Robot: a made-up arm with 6 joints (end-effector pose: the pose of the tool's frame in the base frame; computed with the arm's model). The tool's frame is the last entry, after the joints. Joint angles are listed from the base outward.
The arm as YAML. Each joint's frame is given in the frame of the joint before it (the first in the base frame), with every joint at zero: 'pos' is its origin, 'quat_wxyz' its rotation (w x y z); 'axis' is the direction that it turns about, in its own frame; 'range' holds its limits. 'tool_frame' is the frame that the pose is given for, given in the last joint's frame.
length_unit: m
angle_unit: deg
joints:
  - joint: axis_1
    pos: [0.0, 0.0, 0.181]
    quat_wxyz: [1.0, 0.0, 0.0, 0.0]
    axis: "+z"
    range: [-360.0, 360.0]
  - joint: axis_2
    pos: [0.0, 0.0, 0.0]
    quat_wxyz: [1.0, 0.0, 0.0, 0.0]
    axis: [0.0, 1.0, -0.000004]
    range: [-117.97, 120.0]
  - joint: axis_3
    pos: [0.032, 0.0, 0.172]
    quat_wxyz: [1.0, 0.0, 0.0, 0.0]
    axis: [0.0, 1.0, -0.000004]
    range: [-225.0, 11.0]
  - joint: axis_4
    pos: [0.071, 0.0, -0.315]
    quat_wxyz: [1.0, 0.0, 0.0, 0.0]
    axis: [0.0, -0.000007, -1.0]
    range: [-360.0, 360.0]
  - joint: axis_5
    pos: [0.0, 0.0, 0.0]
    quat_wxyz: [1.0, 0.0, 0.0, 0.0]
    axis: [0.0, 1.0, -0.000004]
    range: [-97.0, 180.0]
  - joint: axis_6
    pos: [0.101, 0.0, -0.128]
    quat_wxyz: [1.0, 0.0, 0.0, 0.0]
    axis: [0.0, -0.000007, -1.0]
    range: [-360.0, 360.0]
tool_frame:
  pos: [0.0, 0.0, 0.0]
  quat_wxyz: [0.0, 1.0, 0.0, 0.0]
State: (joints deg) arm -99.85 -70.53 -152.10 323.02 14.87 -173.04
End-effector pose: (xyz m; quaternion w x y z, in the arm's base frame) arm 0.1336 0.5416 0.5272 0.4329 -0.0917 -0.2581 -0.8588
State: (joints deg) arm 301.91 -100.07 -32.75 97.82 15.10 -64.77
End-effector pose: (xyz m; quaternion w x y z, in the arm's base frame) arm 0.0114 -0.1386 0.5441 0.1476 0.3514 -0.1881 0.9052
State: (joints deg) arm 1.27 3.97 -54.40 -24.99 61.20 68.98
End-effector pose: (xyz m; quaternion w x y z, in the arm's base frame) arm 0.4115 -0.0177 0.0644 0.1991 0.8749 -0.4405 0.0280
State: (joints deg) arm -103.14 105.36 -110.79 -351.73 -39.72 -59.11
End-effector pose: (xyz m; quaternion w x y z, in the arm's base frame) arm -0.1174 -0.4020 -0.2211 0.3816 0.8280 -0.4091 0.0381
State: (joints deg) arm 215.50 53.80 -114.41 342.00 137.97 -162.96
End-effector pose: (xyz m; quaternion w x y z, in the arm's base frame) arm -0.3285 -0.1733 0.0443 0.4117 -0.7651 -0.0987 -0.4852
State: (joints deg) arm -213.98 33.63 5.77 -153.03 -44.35 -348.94
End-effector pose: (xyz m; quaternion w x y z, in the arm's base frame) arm 0.0816 -0.1434 0.0933 0.1388 0.5796 -0.4925 0.6342
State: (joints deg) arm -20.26 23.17 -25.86 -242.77 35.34 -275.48
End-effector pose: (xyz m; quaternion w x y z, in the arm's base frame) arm 0.1725 -0.0716 -0.1476 0.1577 0.3344 0.8885 0.2719
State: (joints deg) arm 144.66 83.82 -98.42 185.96 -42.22 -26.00
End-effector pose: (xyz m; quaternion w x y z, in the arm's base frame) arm -0.1521 0.0874 -0.1856 0.1429 0.9628 -0.1245 0.1924
